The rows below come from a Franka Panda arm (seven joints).
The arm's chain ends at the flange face. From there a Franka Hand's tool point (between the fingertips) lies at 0.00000 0.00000 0.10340 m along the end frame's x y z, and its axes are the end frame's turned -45 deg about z.
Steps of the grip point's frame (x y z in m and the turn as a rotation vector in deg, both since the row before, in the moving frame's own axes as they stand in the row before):
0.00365 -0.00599 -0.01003 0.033 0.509 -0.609
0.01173 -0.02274 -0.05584 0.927 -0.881 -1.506
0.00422 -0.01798 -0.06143 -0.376 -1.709 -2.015
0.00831 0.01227 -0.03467 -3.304 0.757 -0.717
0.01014 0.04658 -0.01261 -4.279 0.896 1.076
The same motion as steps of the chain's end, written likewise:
-0.00226 -0.00612 -0.01003 0.383 0.337 -0.609
-0.00548 -0.02435 -0.05581 0.033 -1.278 -1.506
-0.00808 -0.01839 -0.06138 -1.474 -0.943 -2.015
0.00935 -0.00042 -0.03449 -1.801 2.872 -0.717
0.03355 0.02139 -0.01231 -2.392 3.659 1.076

